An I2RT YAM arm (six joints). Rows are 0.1 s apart.
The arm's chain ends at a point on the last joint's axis. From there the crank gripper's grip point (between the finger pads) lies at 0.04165 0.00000 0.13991 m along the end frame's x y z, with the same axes.
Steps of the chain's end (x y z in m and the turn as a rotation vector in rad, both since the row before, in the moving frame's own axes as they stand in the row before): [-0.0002 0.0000 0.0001 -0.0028 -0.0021 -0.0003]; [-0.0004 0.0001 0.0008 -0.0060 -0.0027 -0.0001]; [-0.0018 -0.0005 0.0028 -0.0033 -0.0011 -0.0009]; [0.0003 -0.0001 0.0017 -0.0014 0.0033 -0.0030]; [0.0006 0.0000 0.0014 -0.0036 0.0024 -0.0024]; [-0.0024 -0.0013 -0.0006 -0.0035 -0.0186 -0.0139]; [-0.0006 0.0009 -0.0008 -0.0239 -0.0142 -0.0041]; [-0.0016 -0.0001 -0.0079 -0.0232 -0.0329 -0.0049]
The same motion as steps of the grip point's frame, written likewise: [-0.0005 0.0004 0.0002 -0.0028 -0.0021 -0.0003]; [-0.0008 0.0009 0.0009 -0.0060 -0.0027 -0.0001]; [-0.0020 -0.0001 0.0028 -0.0033 -0.0011 -0.0009]; [0.0008 0.0000 0.0016 -0.0014 0.0033 -0.0030]; [0.0009 0.0004 0.0013 -0.0036 0.0024 -0.0024]; [-0.0050 -0.0014 0.0002 -0.0035 -0.0186 -0.0139]; [-0.0026 0.0041 -0.0003 -0.0239 -0.0142 -0.0041]; [-0.0062 0.0030 -0.0066 -0.0232 -0.0329 -0.0049]
